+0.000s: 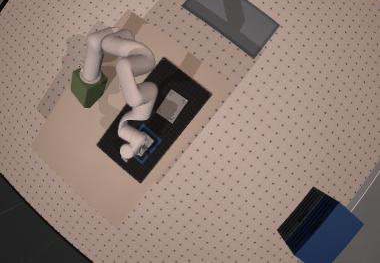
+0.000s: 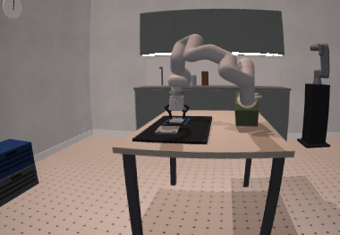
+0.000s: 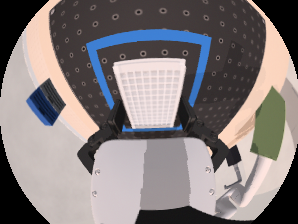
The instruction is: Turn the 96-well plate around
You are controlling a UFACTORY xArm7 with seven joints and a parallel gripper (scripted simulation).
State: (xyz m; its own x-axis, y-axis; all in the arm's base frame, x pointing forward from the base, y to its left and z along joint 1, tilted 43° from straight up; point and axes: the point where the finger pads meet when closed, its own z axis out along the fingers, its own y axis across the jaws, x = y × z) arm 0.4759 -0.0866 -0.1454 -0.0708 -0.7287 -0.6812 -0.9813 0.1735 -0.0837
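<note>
Right now the white 96-well plate is 2 cm below my hand. Also, from my hand: grey plate nest N1 (1 cm ahead, 29 cm to the left, 2 cm below).
</note>
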